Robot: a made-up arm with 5 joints.
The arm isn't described. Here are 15 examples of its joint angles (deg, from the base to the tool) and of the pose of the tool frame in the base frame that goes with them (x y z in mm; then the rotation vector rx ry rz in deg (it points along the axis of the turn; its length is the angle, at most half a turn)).
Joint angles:
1: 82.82 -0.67 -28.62 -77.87 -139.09
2: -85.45 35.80 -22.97 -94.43 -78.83
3: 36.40 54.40 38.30 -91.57 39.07
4: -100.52 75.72 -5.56 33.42 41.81
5: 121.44 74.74 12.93 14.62 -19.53
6: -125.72 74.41 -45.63 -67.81 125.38
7: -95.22 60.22 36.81 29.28 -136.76
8: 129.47 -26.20 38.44 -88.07 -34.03
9: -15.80 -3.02 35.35 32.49 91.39
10: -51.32 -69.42 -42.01 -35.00 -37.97
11: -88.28 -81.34 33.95 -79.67 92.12
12: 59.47 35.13 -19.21 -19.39 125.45
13: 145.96 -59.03 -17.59 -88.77 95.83
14: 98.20 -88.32 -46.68 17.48 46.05
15: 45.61 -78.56 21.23 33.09 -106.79
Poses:
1: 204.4 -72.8 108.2 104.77 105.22 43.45
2: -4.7 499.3 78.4 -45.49 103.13 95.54
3: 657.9 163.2 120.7 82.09 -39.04 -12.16
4: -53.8 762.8 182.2 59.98 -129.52 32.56
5: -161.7 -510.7 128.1 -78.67 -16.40 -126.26
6: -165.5 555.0 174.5 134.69 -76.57 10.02
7: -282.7 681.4 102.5 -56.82 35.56 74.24
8: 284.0 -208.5 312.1 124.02 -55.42 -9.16
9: 234.1 594.9 90.0 35.43 -102.28 -8.66
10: 110.0 179.1 318.0 -68.78 107.74 60.57
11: -259.5 292.3 536.0 -14.26 68.70 -16.71
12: 366.6 -199.9 35.5 -69.77 -130.13 -23.10
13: 119.6 -41.0 304.5 -46.78 20.58 147.75
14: -0.8 50.6 294.3 15.29 1.40 -43.54
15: 287.8 309.8 440.5 40.52 137.61 30.17
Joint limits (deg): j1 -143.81..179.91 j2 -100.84..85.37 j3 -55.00..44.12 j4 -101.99..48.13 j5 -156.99..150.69
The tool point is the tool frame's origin. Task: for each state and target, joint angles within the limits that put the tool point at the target. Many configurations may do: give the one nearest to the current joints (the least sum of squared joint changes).
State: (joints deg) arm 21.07 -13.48 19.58 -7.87 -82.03
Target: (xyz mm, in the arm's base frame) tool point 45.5 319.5 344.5
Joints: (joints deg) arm -8.44 -66.87 -3.05 -9.21 -79.43
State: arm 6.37 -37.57 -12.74 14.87 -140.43
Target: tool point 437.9 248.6 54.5
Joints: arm 34.36 -1.71 15.29 15.82 -144.43
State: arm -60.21 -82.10 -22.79 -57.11 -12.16
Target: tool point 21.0 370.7 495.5
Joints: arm -27.26 -80.16 7.51 -68.82 -11.55
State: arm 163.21 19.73 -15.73 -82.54 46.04
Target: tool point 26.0 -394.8 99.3
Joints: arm 141.57 32.01 32.63 -79.98 49.19
